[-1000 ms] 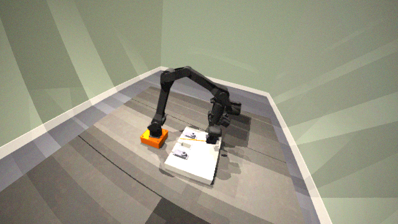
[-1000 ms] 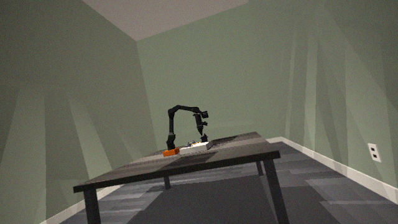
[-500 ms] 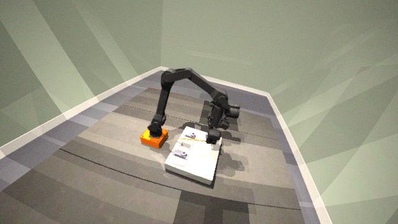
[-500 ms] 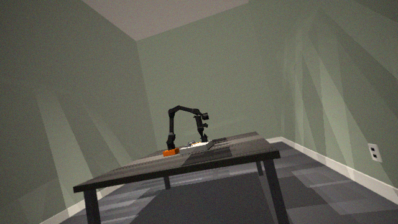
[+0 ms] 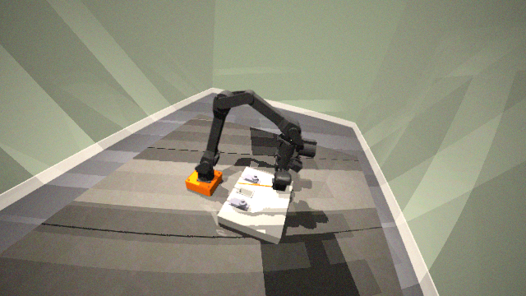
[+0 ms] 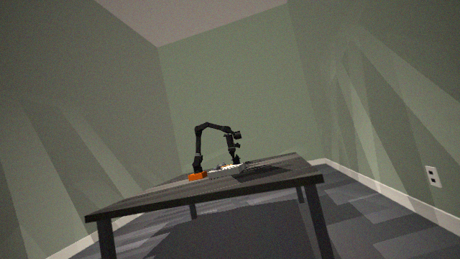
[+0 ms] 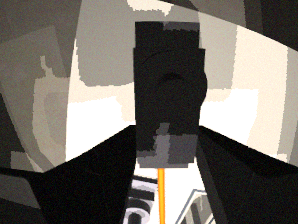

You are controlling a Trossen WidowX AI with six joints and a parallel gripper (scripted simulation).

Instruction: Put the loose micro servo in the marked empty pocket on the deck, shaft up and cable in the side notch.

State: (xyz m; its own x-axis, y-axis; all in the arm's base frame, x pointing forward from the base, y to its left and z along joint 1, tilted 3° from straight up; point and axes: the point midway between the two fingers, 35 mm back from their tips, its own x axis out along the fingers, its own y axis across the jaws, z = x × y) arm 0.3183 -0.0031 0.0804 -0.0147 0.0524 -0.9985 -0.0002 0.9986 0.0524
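My gripper tip is 70 mm to the left of the deck, 70 mm above it and 20 mm past it.
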